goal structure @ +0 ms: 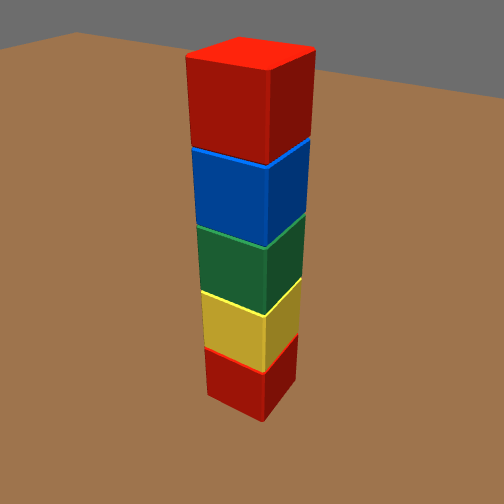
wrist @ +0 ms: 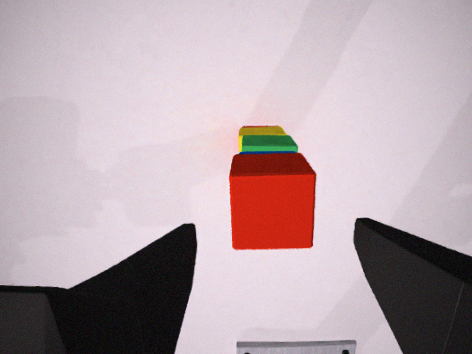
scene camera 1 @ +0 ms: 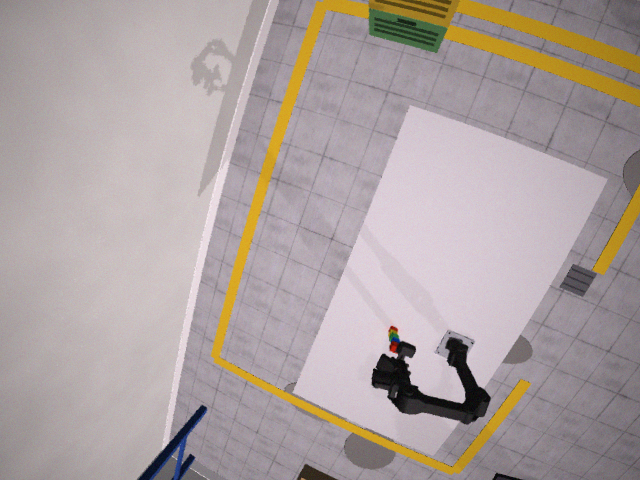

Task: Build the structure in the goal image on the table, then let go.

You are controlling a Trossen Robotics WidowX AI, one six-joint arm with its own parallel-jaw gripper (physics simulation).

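Where they show: gripper, fingertip midpoint: (wrist: pixel 275 232) (scene camera 1: pixel 395 351); arm's base at its link origin: (scene camera 1: pixel 454 344).
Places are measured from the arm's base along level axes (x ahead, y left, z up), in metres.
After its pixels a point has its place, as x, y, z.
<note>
A red block (scene camera 1: pixel 393 348) @(0.308, 0.008, 0.154) (wrist: pixel 273 211) @(0.302, 0.010, 0.154) is at the top of a column of blocks. Below it come a blue block (scene camera 1: pixel 395 341) @(0.299, -0.005, 0.118), a green block (scene camera 1: pixel 394 336) @(0.301, -0.008, 0.083) (wrist: pixel 269 141) @(0.314, 0.005, 0.079), a yellow block (wrist: pixel 261 131) @(0.315, 0.008, 0.045) and another red block (scene camera 1: pixel 392 328) @(0.303, -0.007, 0.014) at the table end. In the wrist view the top block hides most of the blue one, and a thin strip of the lowest red shows. My gripper (scene camera 1: pixel 401 349) @(0.298, 0.011, 0.164) (wrist: pixel 275 232) @(0.298, 0.011, 0.164) is open, its two black fingers standing apart on either side of the top red block, with gaps at both sides.
The white table (scene camera 1: pixel 480 206) @(0.080, -0.648, -0.010) carries my arm's mounting plate (scene camera 1: pixel 440 347) @(0.054, 0.035, -0.001) (wrist: pixel 300 346) @(0.057, 0.002, -0.003), right of the column in the scene view. My arm bends around below the column. Yellow and green crates (scene camera 1: pixel 405 31) stand on the floor beyond the table.
</note>
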